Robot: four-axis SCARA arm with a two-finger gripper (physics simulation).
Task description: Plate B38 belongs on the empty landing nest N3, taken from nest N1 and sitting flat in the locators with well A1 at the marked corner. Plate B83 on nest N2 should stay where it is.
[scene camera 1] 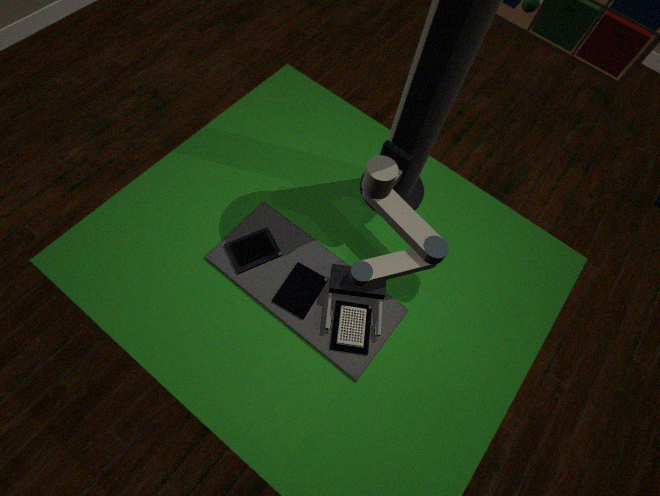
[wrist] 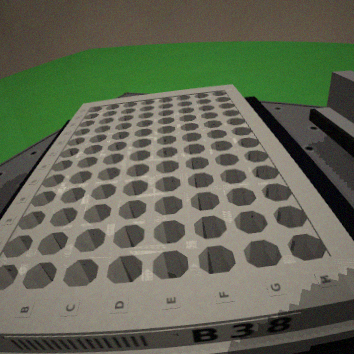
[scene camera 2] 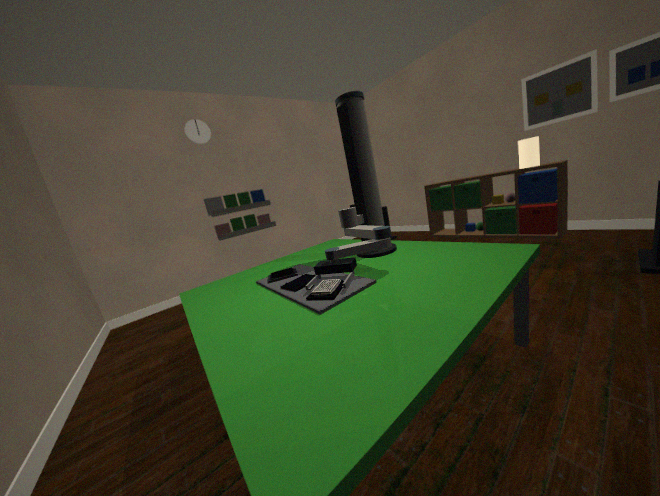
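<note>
White plate B38 [scene camera 1: 352, 320] [scene camera 2: 326, 285] [wrist: 168, 200] lies flat in a black nest [scene camera 1: 349, 350] [wrist: 292, 152] at the deck's right end; its label and letters B to H face the wrist camera. The A1 corner is cut off at lower left. My gripper [scene camera 1: 352, 331] [scene camera 2: 325, 288] is open, low over this nest, one finger beside each long side of the plate, with gaps in scene camera 1. The middle nest [scene camera 1: 299, 290] [scene camera 2: 297, 282] looks flat and black. The far-left nest [scene camera 1: 252, 249] [scene camera 2: 282, 274] appears to hold a dark raised plate; its label is unreadable.
The nests stand in a row on a grey deck [scene camera 1: 266, 213] [scene camera 2: 320, 308] on the green table [scene camera 1: 160, 320] [scene camera 2: 341, 373]. The arm's dark column [scene camera 1: 442, 80] [scene camera 2: 360, 160] rises behind the deck. A cube shelf [scene camera 2: 562, 197] stands far off by the wall.
</note>
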